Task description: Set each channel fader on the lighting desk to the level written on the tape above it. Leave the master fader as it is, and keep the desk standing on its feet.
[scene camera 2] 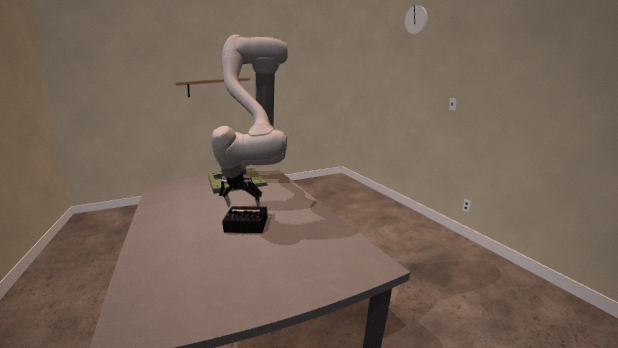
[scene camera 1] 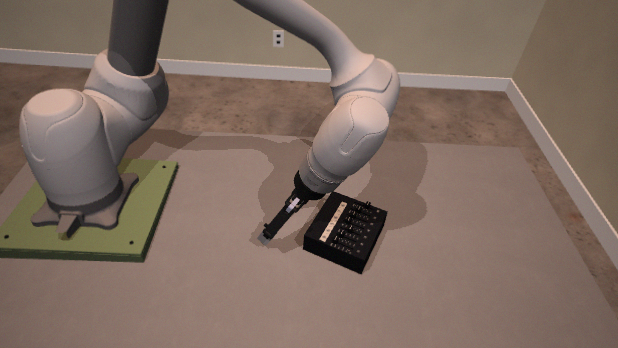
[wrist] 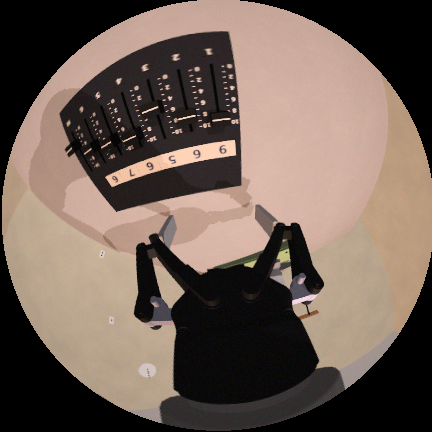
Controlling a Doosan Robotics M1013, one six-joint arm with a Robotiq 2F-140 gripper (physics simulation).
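Places are measured from the arm's base along level axes (x ahead, y left, z up), in millimetres.
Pixels of known places: gripper, fingertip midpoint: (scene camera 2: 244,205) (wrist: 215,216); arm's base at its link origin: (scene camera 1: 89,199).
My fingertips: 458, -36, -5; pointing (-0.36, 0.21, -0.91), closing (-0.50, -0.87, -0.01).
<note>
For each thing: its middle in the pictures, then the offset to it from my fingertips, as dx, dy, dz. Level surfaces: height alone.
- black lighting desk at the middle of its body: (wrist: 147,129) (scene camera 1: 346,228) (scene camera 2: 245,218) +157, -26, +10
- channel 1 fader at the middle of its body: (wrist: 219,118) +127, -82, +38
- channel 2 fader at the middle of its body: (wrist: 187,116) +142, -65, +38
- channel 3 fader at the middle of its body: (wrist: 152,108) +162, -50, +38
- channel 4 fader at the middle of its body: (wrist: 132,136) +159, -25, +38
- master fader at the middle of its body: (wrist: 72,147) +209, +27, +38
- Pale tape at the middle of its body: (wrist: 160,162) (scene camera 1: 333,220) +126, -21, +31
- grey table at its surface level: dz -24
The black lighting desk (scene camera 1: 332,255) (scene camera 2: 243,225) (wrist: 175,187) stands flat on the table. In the wrist view it appears upside down, with channel 1 at the right. The channel 1 fader (wrist: 220,120) is near 10, the channel 2 fader (wrist: 186,117) around 8 to 9, and the channel 3 fader (wrist: 150,109) around 6. The channel 4 fader (wrist: 131,137) is far down its slot in this view. Faders 5 and 6 are small and oblique. The master fader (wrist: 73,148) is at the left end. Pale tape (wrist: 185,156) carries inverted digits. My gripper (scene camera 1: 265,236) (scene camera 2: 243,201) (wrist: 215,216) is open and empty, off the desk's tape-side edge.
The desk and arm are on a grey table (scene camera 1: 450,300) (scene camera 2: 200,280) (wrist: 310,100). The arm's base is bolted to a green plate (scene camera 1: 100,246) (scene camera 2: 217,186) at the other end of the table. The table's near corner shows in scene camera 2. Walls stand beyond the table.
</note>
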